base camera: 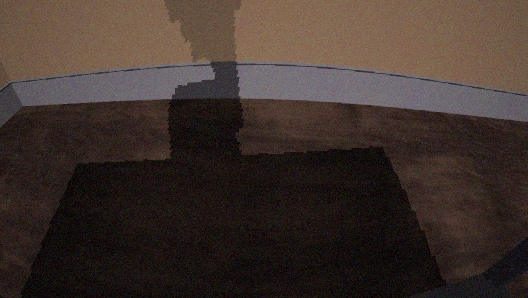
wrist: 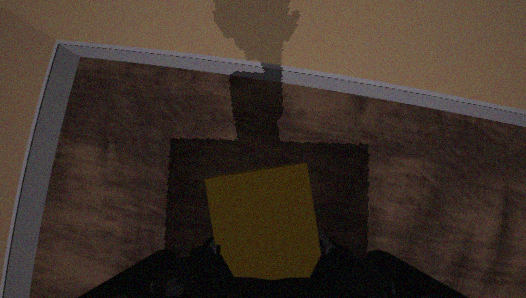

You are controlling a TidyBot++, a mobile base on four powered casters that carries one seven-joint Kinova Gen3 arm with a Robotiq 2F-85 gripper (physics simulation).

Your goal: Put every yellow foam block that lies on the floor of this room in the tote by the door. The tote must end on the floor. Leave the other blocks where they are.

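Frame: origin at the arm's base, x back, y right, z up, level; metres.
Seen in the pictures: gripper, between the fingertips: (wrist: 270,243).
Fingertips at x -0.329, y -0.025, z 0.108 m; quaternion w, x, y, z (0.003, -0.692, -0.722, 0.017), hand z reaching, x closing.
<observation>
A point is followed by its place in that frame.
A yellow foam block (wrist: 264,220) @(z 0.143, x -0.353, y -0.029 m) is held between the fingers of my gripper (wrist: 270,243) @(z 0.108, x -0.329, y -0.025 m) in the wrist view, low in the middle. The gripper is shut on it, with a dark finger at each side. The block is held up above the floor and looks slightly turned. Neither the gripper nor the block shows in the base camera view. The tote and the door do not show in either view.
A tan wall (base camera: 375,35) @(z -0.225, x -0.630, y 0.282 m) (wrist: 400,40) @(z -0.123, x -0.639, y 0.214 m) with a pale baseboard (base camera: 325,85) @(z -0.354, x -0.630, y 0.180 m) (wrist: 175,62) @(z -0.355, x -0.701, y -0.338 m) runs across the brown wooden floor (base camera: 465,190) @(z -0.397, x -0.333, y 0.403 m) (wrist: 430,200) @(z -0.397, x -0.305, y 0.457 m). A room corner is at the left. The robot's dark shadow falls on the floor and wall. A dark curved edge shows at the base view's lower right.
</observation>
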